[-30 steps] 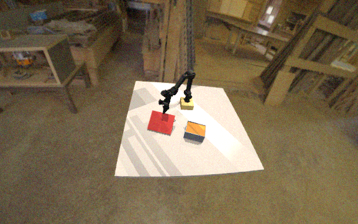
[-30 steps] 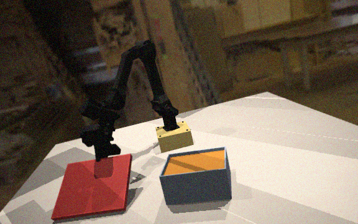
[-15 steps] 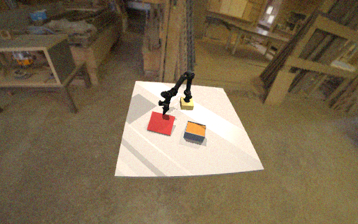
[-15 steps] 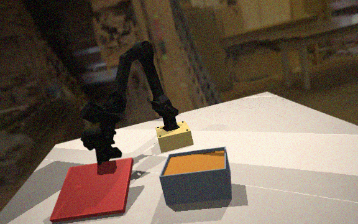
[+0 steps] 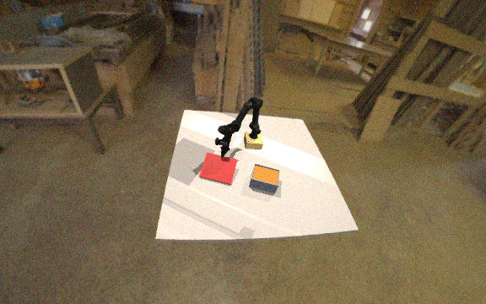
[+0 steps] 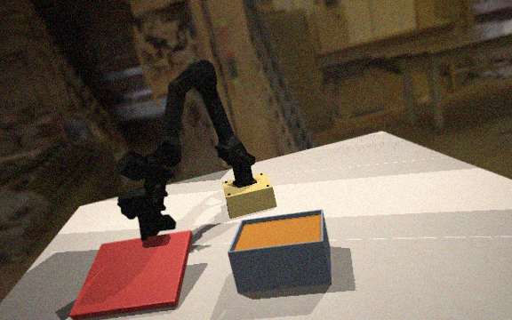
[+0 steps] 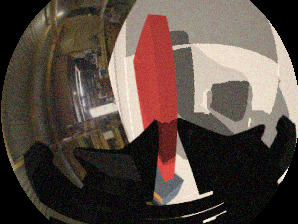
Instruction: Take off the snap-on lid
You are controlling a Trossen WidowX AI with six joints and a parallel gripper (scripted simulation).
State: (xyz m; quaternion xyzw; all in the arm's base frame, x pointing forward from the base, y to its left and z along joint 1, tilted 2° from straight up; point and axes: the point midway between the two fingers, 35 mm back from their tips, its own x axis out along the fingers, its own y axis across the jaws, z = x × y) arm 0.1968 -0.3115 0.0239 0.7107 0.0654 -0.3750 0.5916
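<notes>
My gripper tip is now 7 cm short of the red lid, 3 cm to the left of it and 3 cm above it. From my gripper tip the other things lie so: blue storage box (27 cm to the left, 21 cm ahead, 3 cm below).
</notes>
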